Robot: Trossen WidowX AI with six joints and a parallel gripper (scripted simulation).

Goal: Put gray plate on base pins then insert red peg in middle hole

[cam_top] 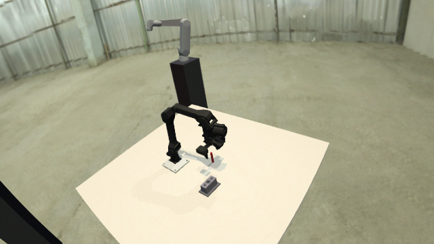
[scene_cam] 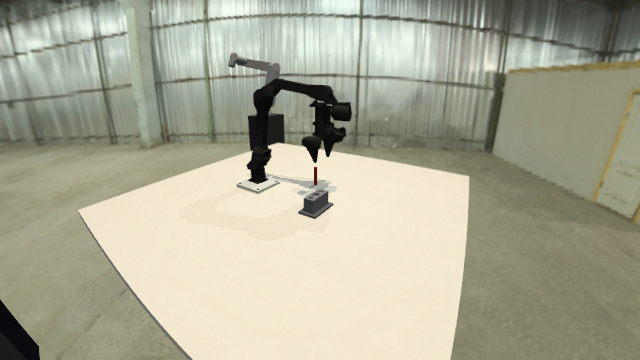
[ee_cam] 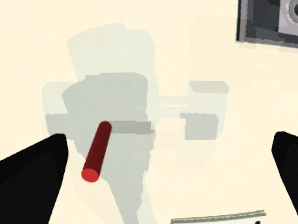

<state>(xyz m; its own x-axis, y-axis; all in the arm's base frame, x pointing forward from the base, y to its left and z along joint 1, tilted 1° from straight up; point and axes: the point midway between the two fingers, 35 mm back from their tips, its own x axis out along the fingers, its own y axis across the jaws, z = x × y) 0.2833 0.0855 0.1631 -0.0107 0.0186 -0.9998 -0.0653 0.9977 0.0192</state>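
My gripper tip is now 7 cm past the red peg, 5 cm to the right of it and 10 cm above it. From my gripper tip the other things lie so: gray plate (7 cm ahead, 13 cm to the right, 9 cm below); then base (7 cm ahead, 13 cm to the right, 13 cm below).
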